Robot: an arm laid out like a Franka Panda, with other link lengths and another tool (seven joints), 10 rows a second.
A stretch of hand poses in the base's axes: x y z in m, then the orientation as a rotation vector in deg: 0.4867 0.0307 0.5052 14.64 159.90 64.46; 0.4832 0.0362 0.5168 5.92 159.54 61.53; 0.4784 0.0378 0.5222 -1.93 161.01 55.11; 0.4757 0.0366 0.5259 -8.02 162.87 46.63; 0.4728 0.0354 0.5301 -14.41 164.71 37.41; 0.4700 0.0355 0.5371 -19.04 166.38 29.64; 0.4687 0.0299 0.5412 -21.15 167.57 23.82; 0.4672 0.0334 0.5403 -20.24 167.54 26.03; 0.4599 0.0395 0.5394 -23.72 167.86 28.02; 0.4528 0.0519 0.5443 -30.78 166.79 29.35; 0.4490 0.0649 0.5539 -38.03 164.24 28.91; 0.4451 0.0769 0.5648 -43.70 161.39 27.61; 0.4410 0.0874 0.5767 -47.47 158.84 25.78; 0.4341 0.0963 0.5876 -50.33 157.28 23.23; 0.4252 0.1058 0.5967 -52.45 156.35 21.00; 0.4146 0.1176 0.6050 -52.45 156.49 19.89; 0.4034 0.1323 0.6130 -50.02 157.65 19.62; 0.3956 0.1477 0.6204 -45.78 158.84 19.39; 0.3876 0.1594 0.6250 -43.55 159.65 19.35; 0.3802 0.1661 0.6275 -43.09 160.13 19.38; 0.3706 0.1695 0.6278 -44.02 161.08 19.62; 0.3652 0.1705 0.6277 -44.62 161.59 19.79; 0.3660 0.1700 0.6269 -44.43 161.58 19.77
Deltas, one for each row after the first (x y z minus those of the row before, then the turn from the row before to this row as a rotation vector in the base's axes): -0.0035 0.0055 0.0116 -2.23 -3.73 4.54; -0.0048 0.0016 0.0054 -4.80 -2.46 4.29; -0.0027 -0.0012 0.0037 -6.13 -1.80 3.18; -0.0029 -0.0012 0.0042 -6.67 -1.44 3.47; -0.0028 0.0001 0.0070 -5.62 -0.52 2.55; -0.0013 -0.0056 0.0041 -4.11 -0.15 1.03; -0.0015 0.0035 -0.0009 1.48 0.44 -0.45; -0.0073 0.0061 -0.0009 0.96 0.82 2.50; -0.0071 0.0124 0.0049 0.60 -0.41 4.78; -0.0038 0.0130 0.0096 -0.14 -1.99 4.79; -0.0039 0.0120 0.0109 -0.48 -2.43 3.76; -0.0041 0.0105 0.0119 -0.72 -2.40 2.50; -0.0069 0.0089 0.0109 -1.42 -1.79 1.81; -0.0089 0.0095 0.0091 -1.37 -1.18 1.31; -0.0106 0.0118 0.0083 -0.72 -0.23 -0.12; -0.0112 0.0147 0.0080 -0.16 0.51 -1.79; -0.0078 0.0154 0.0074 0.13 0.29 -3.00; -0.0080 0.0117 0.0046 0.05 0.38 -1.58; -0.0074 0.0067 0.0025 -0.06 0.38 -0.34; -0.0096 0.0034 0.0003 -0.27 1.09 0.58; -0.0054 0.0010 -0.0001 -0.13 0.61 0.38; 0.0008 -0.0005 -0.0008 0.02 -0.04 -0.13
